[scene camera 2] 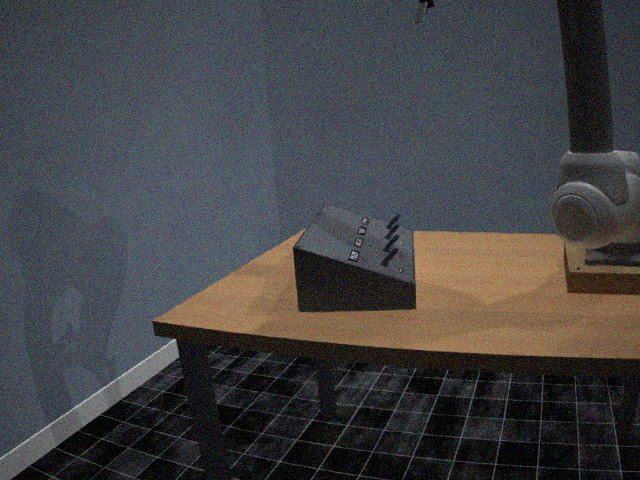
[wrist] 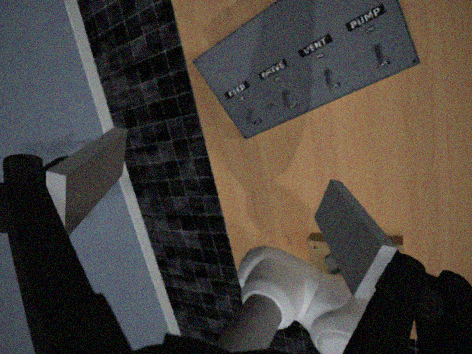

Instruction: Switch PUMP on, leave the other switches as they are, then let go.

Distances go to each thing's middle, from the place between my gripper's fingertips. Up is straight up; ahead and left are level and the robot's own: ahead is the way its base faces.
I see the dark sloped switch box (scene camera 2: 339,267) 110 mm ahead of my hand, 140 mm to the left of it and 630 mm below it.
